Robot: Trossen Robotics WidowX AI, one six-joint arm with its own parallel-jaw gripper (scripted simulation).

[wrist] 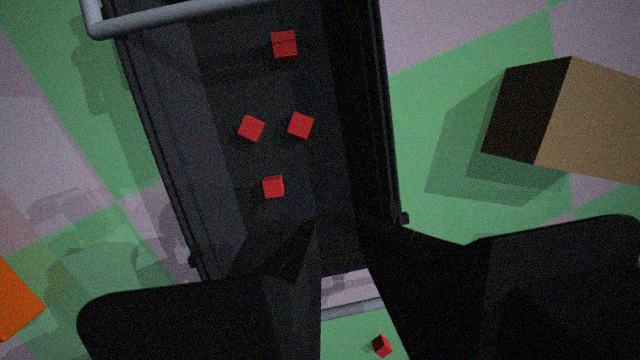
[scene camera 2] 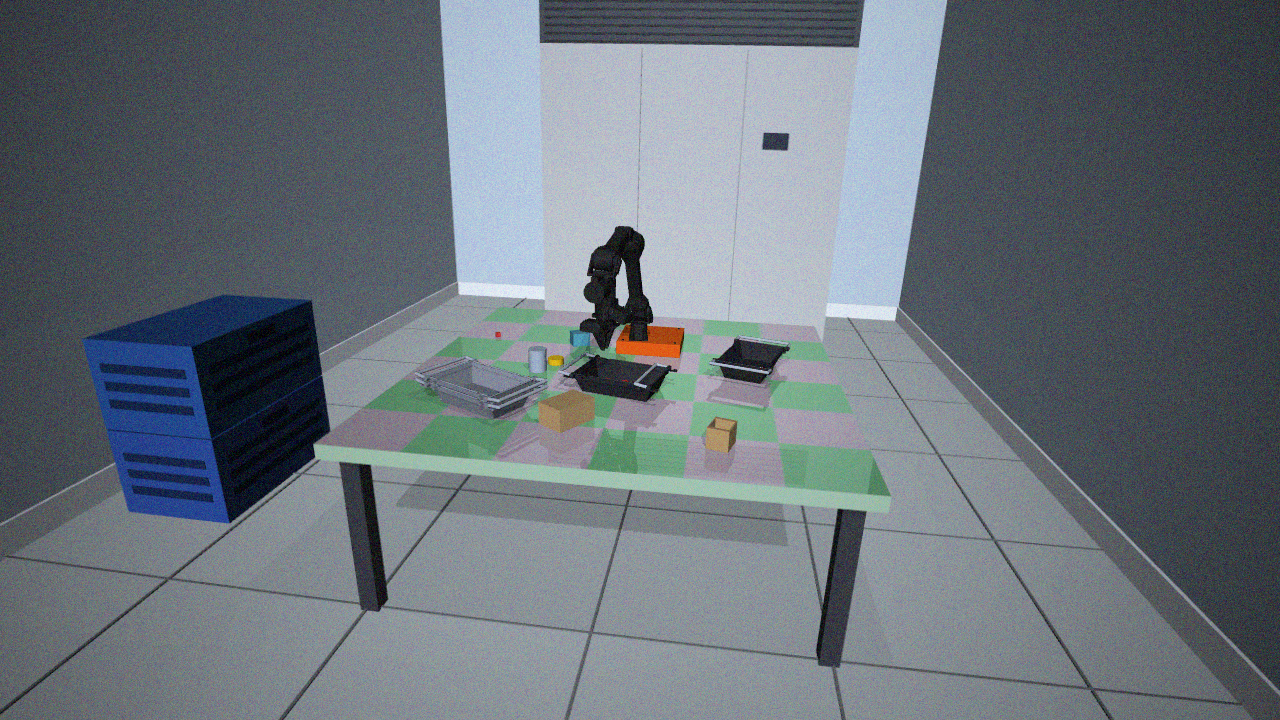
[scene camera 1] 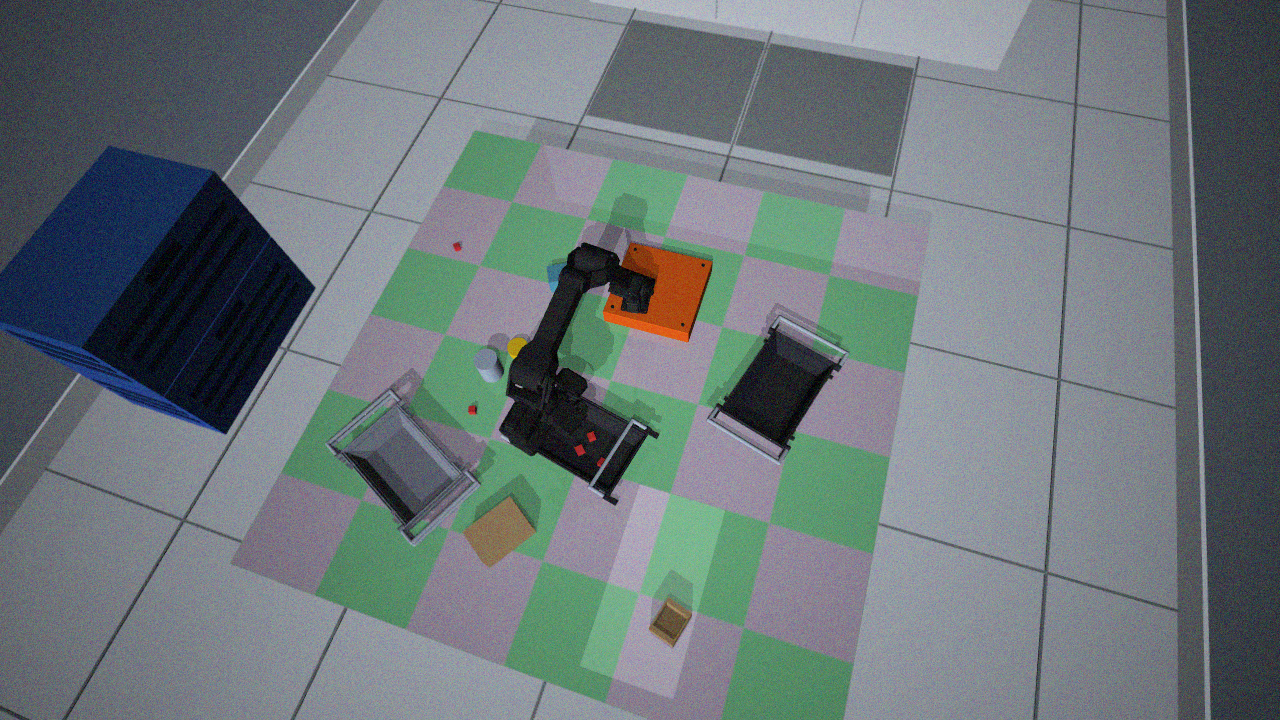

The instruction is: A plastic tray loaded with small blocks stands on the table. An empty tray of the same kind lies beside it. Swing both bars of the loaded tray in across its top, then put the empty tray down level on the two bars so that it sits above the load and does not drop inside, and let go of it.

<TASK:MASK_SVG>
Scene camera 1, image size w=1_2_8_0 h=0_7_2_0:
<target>gripper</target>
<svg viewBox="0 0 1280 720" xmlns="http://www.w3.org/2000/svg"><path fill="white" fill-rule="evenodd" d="M569 368L562 368L557 374L555 384L561 386L559 391L556 389L557 399L551 407L543 411L539 410L543 416L527 444L523 445L508 438L511 444L529 456L534 456L543 445L544 439L537 433L548 438L557 429L563 436L569 437L588 417L586 414L588 407L583 400L570 401L568 400L569 397L565 395L569 391L579 398L588 387L587 381Z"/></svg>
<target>black tray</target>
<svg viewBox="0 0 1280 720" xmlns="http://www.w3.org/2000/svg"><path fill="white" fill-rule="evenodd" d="M781 315L777 317L769 328L768 334L771 335L770 338L765 338L763 348L728 397L724 397L725 403L723 406L717 403L707 418L707 422L777 465L782 463L791 449L791 446L787 445L788 441L794 441L795 437L792 435L828 379L833 379L834 376L831 373L833 370L839 372L850 355L850 352ZM712 418L716 418L721 411L783 449L778 456L779 459L774 458L713 421ZM778 323L782 320L840 351L844 354L843 358L840 358L836 364L776 331L779 327Z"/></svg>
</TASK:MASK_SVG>
